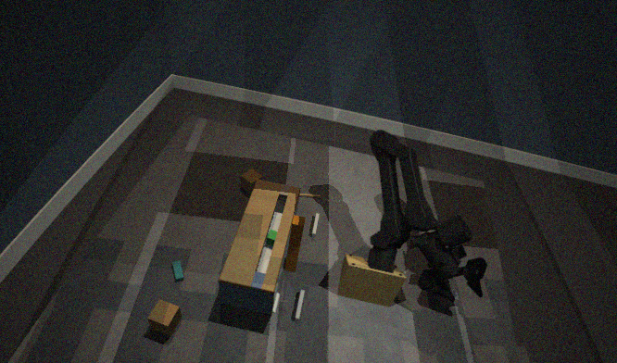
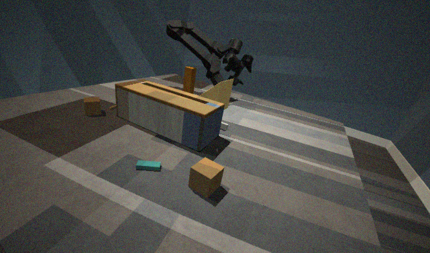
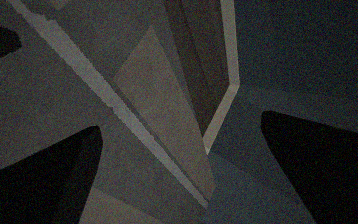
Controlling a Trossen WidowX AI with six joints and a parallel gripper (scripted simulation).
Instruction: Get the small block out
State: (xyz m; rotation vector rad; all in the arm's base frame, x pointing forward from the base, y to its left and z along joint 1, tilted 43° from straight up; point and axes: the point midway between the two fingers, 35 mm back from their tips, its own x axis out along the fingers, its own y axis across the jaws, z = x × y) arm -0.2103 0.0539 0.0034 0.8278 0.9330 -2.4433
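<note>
My gripper tip is now 540 mm short of the box, 90 mm to the left of it and 80 mm above it. The rest, counted from my gripper tip: green block (550 mm ahead, 90 mm to the right, 60 mm below); orange cube (700 mm ahead, 350 mm to the right, 120 mm below).
</note>
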